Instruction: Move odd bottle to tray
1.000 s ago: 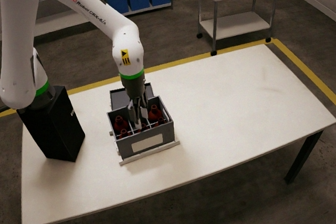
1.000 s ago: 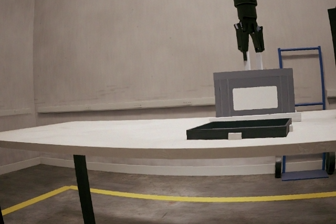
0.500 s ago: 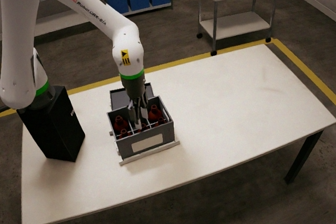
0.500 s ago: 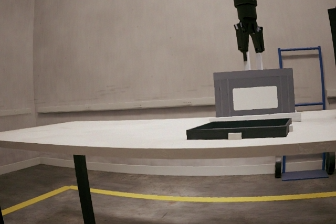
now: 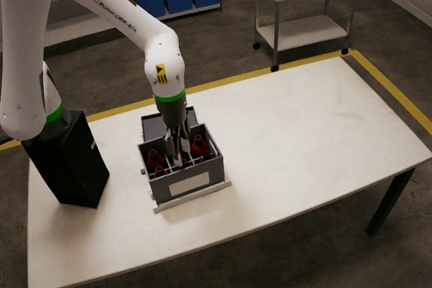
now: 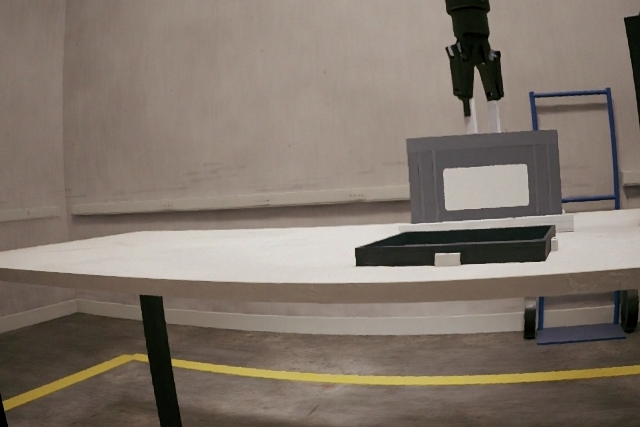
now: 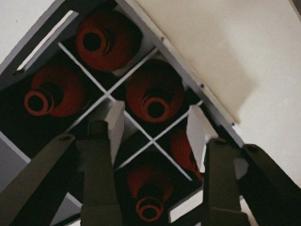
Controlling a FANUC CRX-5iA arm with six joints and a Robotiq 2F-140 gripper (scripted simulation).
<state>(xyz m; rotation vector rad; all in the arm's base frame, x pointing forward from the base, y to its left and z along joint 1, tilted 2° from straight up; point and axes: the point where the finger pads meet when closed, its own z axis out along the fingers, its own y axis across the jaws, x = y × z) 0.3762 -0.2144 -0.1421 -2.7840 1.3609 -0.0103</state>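
My hand is 5 cm to the right of the crate and 13 cm above it. Also, from my hand: dark tray (7 cm ahead, 33 cm to the left, 20 cm below); bottle (8 cm behind, 10 cm to the left, 13 cm below).
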